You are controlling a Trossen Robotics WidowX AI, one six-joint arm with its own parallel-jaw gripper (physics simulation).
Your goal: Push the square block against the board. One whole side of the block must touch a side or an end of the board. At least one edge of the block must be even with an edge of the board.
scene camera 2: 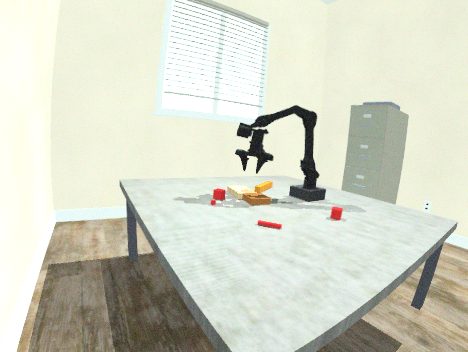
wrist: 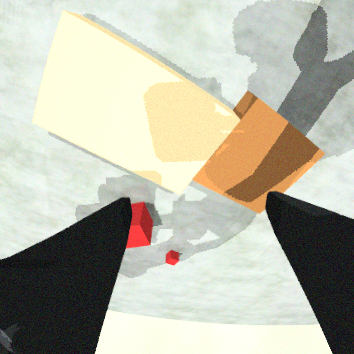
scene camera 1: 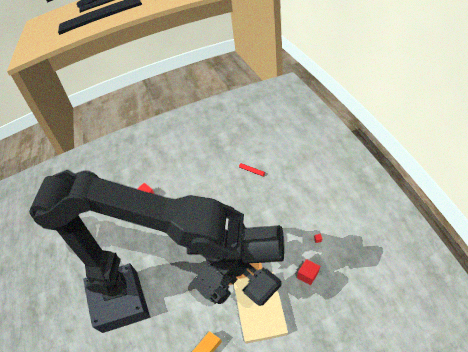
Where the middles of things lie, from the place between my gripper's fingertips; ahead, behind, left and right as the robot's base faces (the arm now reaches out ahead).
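The pale board point(scene camera 1: 268, 320) is 5 cm to the right of my hand and 11 cm below it, and it is 1 cm ahead of my hand. As for the square block point(wrist: 263, 152), I find it 11 cm below my hand, 8 cm to the left of it and 1 cm ahead of it.
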